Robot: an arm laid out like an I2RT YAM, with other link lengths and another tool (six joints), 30 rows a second.
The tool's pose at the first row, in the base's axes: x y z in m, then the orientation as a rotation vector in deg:
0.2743 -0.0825 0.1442 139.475 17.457 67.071
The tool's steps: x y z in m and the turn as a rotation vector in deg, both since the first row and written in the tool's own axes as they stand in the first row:
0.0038 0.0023 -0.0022 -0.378 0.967 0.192
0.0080 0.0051 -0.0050 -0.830 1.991 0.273
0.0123 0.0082 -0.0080 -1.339 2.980 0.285
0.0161 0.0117 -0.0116 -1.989 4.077 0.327
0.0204 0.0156 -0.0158 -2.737 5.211 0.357
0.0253 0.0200 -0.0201 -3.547 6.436 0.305
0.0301 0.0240 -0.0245 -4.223 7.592 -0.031
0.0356 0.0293 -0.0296 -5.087 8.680 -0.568
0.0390 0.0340 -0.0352 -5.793 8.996 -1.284
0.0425 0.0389 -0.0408 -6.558 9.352 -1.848
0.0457 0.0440 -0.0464 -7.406 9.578 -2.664
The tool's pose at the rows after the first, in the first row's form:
0.2750 -0.0825 0.1491 138.730 17.272 68.313
0.2754 -0.0827 0.1549 137.834 17.186 69.562
0.2758 -0.0830 0.1609 136.871 17.133 70.722
0.2754 -0.0838 0.1672 135.731 16.982 71.997
0.2748 -0.0845 0.1743 134.472 16.792 73.284
0.2746 -0.0854 0.1821 133.064 16.682 74.621
0.2742 -0.0860 0.1897 131.685 16.970 75.758
0.2737 -0.0872 0.1988 130.096 17.345 76.677
0.2715 -0.0886 0.2064 129.021 17.806 76.614
0.2693 -0.0901 0.2142 127.935 18.060 76.651
0.2670 -0.0919 0.2219 126.752 18.509 76.404

